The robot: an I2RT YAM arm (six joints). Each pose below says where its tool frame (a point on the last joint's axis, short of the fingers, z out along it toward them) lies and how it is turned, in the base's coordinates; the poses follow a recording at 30 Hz.
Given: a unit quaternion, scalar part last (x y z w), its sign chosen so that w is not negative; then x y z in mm.
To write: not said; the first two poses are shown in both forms.
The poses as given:
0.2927 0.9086 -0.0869 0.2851 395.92 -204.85 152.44
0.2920 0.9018 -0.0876 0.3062 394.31 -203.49 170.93
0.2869 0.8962 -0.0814 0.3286 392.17 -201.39 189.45
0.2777 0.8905 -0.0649 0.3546 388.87 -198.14 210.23
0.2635 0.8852 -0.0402 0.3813 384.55 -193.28 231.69
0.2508 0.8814 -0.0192 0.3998 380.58 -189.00 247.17
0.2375 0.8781 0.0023 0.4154 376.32 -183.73 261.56
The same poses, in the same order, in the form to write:
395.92 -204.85 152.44 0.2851 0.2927 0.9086 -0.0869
394.31 -203.49 170.93 0.3062 0.2920 0.9018 -0.0876
392.17 -201.39 189.45 0.3286 0.2869 0.8962 -0.0814
388.87 -198.14 210.23 0.3546 0.2777 0.8905 -0.0649
384.55 -193.28 231.69 0.3813 0.2635 0.8852 -0.0402
380.58 -189.00 247.17 0.3998 0.2508 0.8814 -0.0192
376.32 -183.73 261.56 0.4154 0.2375 0.8781 0.0023

